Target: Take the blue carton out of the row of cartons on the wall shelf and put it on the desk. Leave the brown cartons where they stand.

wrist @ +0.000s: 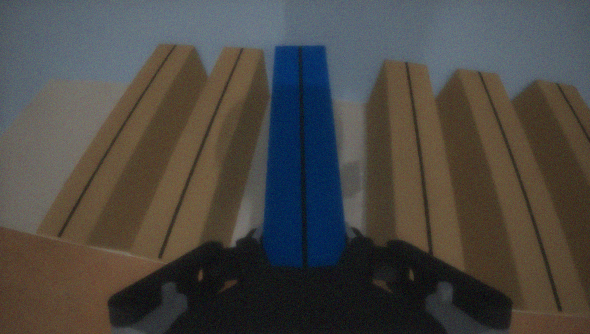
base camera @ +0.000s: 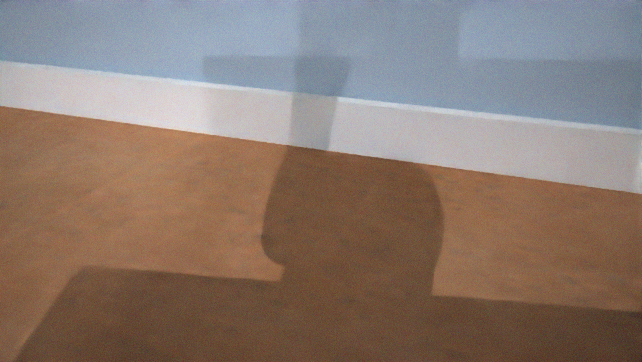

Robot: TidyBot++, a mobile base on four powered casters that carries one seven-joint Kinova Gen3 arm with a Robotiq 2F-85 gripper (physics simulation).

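Frame: origin at the arm's base, x ahead, y left, z up, level; millimetres.
Where they show: gripper, fingertip midpoint: (wrist: 303, 234).
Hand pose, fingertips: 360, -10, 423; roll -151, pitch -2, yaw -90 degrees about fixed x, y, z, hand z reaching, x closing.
Each offset is from my fingertips to the top centre of the thing, as dx, dy, dz. Level surfaces: height alone.
The blue carton @[+57, +0, +36] (wrist: 287, 150) is in the middle of the wrist view, with a dark line along its top. My gripper (wrist: 303, 234) is shut on the near end of the blue carton, one finger on each side. Brown cartons stand on both sides of it, apart from it: two on the left (wrist: 207, 135) (wrist: 125, 125), and several on the right, the nearest of them @[+74, -109, +6] (wrist: 410, 150) beside a gap. Whether the blue carton's underside touches the shelf is hidden. The desk does not show in either view.
The pale wall shelf @[dz -74] (wrist: 55, 130) shows left of the cartons and in the gaps. The blue-grey wall (wrist: 150, 20) (base camera: 125, 35) rises behind them. In the base camera view a white baseboard (base camera: 100, 95) runs along the wall above the brown floor @[dz -820] (base camera: 150, 200), with shadows across them.
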